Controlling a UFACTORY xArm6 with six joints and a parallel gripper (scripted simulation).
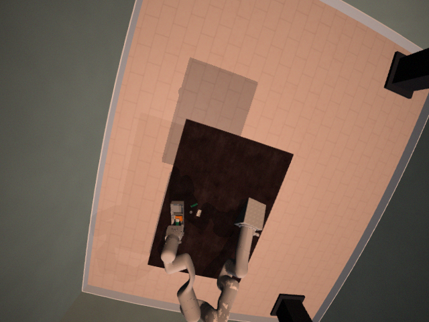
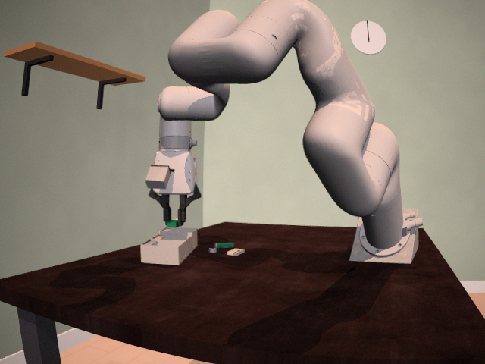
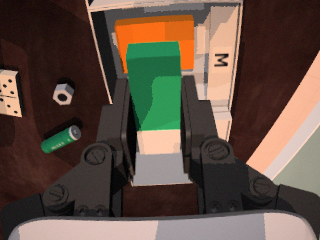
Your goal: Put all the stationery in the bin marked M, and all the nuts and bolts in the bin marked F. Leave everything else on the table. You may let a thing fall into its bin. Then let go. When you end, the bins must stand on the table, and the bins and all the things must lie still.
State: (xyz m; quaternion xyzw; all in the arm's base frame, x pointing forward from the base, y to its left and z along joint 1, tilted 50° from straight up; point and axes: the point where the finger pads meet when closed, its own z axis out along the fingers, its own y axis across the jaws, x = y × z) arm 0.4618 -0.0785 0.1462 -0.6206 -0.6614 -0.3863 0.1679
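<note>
The pale double bin is 70 mm below my hand and 10 mm ahead of it. Also, from my hand: green block: 20 mm below, 10 mm to the right; then orange block: 80 mm below; then steel nut: 80 mm below, 70 mm behind, 60 mm to the right.
</note>
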